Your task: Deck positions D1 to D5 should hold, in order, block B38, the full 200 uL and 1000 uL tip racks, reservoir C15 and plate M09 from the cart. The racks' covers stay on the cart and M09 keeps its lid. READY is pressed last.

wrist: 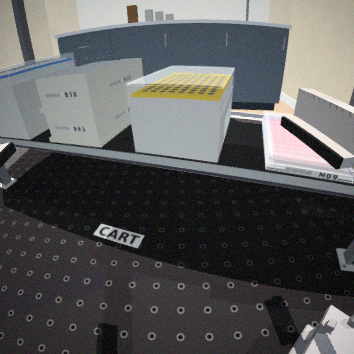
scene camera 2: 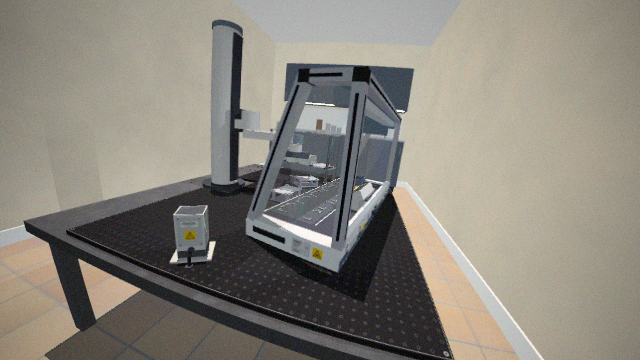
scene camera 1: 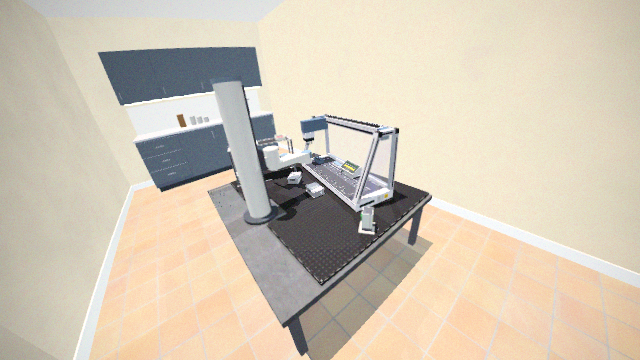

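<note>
My gripper is open and empty, low in front of the cart's lower shelf. In the wrist view, a white rack with a blue edge stands at the left, partly cut off. Beside it are two stacked grey blocks; the upper one reads B38. A white tip rack with a yellow top stands in the middle under a clear cover. Lidded pink plate M09 lies at the right, partly behind a finger. Reservoir C15 cannot be made out. The deck shows bare position markings.
Two white stands are between the arm column and the framed deck enclosure. A corner of one stand shows low right. A grey box device stands near the table edge.
</note>
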